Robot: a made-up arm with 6 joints.
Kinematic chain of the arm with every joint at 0, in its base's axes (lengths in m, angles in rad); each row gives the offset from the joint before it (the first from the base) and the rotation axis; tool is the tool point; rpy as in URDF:
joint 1: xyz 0 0 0.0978 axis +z
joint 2: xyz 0 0 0 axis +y
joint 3: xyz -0.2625 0 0.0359 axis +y
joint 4: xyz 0.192 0 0.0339 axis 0.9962 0 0.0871
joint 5: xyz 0 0 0 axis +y
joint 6: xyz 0.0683 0 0.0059 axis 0.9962 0 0.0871
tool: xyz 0 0 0 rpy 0 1.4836 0
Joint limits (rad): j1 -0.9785..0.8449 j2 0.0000..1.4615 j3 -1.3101..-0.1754 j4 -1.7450..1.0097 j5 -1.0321..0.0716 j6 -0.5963..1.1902
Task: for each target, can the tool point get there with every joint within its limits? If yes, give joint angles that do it. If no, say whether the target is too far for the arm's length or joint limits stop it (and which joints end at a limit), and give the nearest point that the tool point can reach.
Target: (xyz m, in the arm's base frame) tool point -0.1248 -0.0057 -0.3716
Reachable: no: joint limits stop it (at a limit: joint 1, joint 2, joint 3, joint 5) | nearest point 0.0624 -0.0953 0.1225 | short by 0.536 m
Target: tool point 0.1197 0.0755 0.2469
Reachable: yes | joints 0.2371 1.0912 -0.4362 -1.1828 -0.7953 0.1794
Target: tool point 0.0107 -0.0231 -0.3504
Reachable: no: joint limits stop it (at a limit: joint 1, joint 2, joint 3, joint 5) | nearest point 0.0634 -0.0944 0.1224 | short by 0.481 m
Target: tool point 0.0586 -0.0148 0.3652
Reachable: yes | joints -0.3535 0.6958 -0.6230 -0.1238 -0.8496 -0.2688
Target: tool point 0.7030 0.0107 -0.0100
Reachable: no: too far | nearest point 0.2393 0.0036 0.2383 | short by 0.526 m
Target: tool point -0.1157 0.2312 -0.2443
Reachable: no: joint limits stop it (at a limit: joint 1, joint 2, joint 3, joint 4) | nearest point 0.0443 0.1055 0.1320 | short by 0.428 m
